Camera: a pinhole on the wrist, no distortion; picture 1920 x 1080 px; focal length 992.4 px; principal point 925.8 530.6 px. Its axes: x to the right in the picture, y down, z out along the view. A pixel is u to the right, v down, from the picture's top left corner.
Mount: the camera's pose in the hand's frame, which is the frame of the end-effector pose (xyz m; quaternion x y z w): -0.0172 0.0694 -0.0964 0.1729 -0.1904 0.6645 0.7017
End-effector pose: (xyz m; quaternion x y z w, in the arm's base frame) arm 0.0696 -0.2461 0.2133 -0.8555 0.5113 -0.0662 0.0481
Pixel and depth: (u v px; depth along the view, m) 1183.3 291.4 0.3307
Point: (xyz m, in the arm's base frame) 0.1543 -0.2784 -0.0104
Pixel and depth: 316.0 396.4 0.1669
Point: 0.1565 -0.1924 0.2307
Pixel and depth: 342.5 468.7 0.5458
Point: 0.5145 0.0002 0.0691
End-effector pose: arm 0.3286 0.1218 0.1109 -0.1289 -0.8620 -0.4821 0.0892
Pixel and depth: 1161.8 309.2 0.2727
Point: 0.2850 0.2680 0.0206
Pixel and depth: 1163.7 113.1 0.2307
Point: 0.2540 0.2435 0.0606
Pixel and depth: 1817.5 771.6 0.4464
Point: 0.4946 0.6240 -0.0145
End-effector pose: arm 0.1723 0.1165 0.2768 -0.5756 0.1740 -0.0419 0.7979
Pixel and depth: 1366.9 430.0 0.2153
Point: 0.2122 0.2560 0.2735
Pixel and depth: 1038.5 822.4 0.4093
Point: 0.1343 0.3816 0.4696
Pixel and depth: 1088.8 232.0 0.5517
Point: 0.4536 0.4241 0.4913
